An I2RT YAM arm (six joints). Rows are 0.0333 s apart.
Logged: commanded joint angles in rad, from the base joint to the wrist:
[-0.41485 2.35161 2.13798 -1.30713 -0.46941 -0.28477]
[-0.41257 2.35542 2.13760 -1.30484 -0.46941 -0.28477]
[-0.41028 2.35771 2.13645 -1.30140 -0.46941 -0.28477]
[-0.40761 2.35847 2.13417 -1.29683 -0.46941 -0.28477]
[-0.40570 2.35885 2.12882 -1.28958 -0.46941 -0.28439]
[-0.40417 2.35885 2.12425 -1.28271 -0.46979 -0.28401]
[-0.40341 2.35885 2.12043 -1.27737 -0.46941 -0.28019]
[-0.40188 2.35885 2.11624 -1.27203 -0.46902 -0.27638]
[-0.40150 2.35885 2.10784 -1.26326 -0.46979 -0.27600]
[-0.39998 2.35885 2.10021 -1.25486 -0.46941 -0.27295]
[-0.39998 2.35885 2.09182 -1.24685 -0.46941 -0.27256]
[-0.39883 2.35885 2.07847 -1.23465 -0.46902 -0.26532]
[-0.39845 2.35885 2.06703 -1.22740 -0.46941 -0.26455]
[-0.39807 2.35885 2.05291 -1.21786 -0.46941 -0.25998]
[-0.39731 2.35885 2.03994 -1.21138 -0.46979 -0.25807]
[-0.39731 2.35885 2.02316 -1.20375 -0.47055 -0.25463]
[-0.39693 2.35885 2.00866 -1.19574 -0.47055 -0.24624]
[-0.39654 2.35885 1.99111 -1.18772 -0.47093 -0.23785]
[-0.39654 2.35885 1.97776 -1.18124 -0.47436 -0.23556]
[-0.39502 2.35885 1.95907 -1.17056 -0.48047 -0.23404]
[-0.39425 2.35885 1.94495 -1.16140 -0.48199 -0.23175]
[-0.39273 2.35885 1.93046 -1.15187 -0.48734 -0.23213]
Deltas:
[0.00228 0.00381 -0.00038 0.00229 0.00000 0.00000]
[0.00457 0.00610 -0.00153 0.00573 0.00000 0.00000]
[0.00724 0.00686 -0.00381 0.01030 0.00000 0.00000]
[0.00915 0.00724 -0.00916 0.01755 0.00000 0.00038]
[0.01068 0.00724 -0.01373 0.02442 -0.00038 0.00076]
[0.01144 0.00724 -0.01755 0.02976 0.00000 0.00458]
[0.01297 0.00724 -0.02174 0.03510 0.00039 0.00839]
[0.01335 0.00724 -0.03014 0.04387 -0.00038 0.00877]
[0.01487 0.00724 -0.03777 0.05227 0.00000 0.01182]
[0.01487 0.00724 -0.04616 0.06028 0.00000 0.01221]
[0.01602 0.00724 -0.05951 0.07248 0.00039 0.01945]
[0.01640 0.00724 -0.07095 0.07973 0.00000 0.02022]
[0.01678 0.00724 -0.08507 0.08927 0.00000 0.02479]
[0.01754 0.00724 -0.09804 0.09575 -0.00038 0.02670]
[0.01754 0.00724 -0.11482 0.10338 -0.00114 0.03014]
[0.01792 0.00724 -0.12932 0.11139 -0.00114 0.03853]
[0.01831 0.00724 -0.14687 0.11941 -0.00152 0.04692]
[0.01831 0.00724 -0.16022 0.12589 -0.00495 0.04921]
[0.01983 0.00724 -0.17891 0.13657 -0.01106 0.05073]
[0.02060 0.00724 -0.19303 0.14573 -0.01258 0.05302]
[0.02212 0.00724 -0.20752 0.15526 -0.01793 0.05264]

